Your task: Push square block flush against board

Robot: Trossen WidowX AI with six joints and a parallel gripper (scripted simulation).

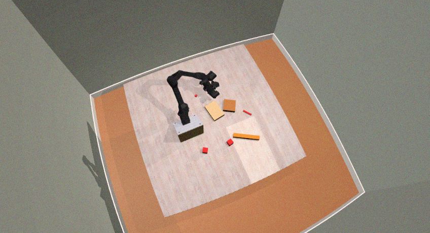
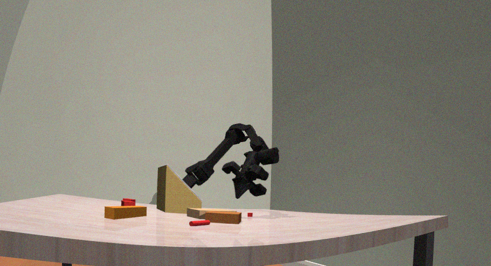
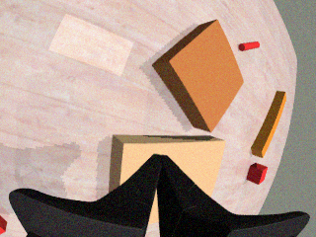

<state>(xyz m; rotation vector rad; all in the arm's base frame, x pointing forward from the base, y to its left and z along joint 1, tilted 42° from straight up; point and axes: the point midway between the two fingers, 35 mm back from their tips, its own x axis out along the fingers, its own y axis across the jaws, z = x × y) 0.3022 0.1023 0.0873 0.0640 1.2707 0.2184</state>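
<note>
The tan board is 40 mm behind my gripper tip, 80 mm to the right of it and 60 mm below it. Round my gripper tip: red peg 210 mm ahead, 210 mm to the right, 70 mm below; orange-brown square block 90 mm ahead, 90 mm to the right, 60 mm below; small red cube 130 mm behind, 120 mm to the left, 70 mm below.
</note>
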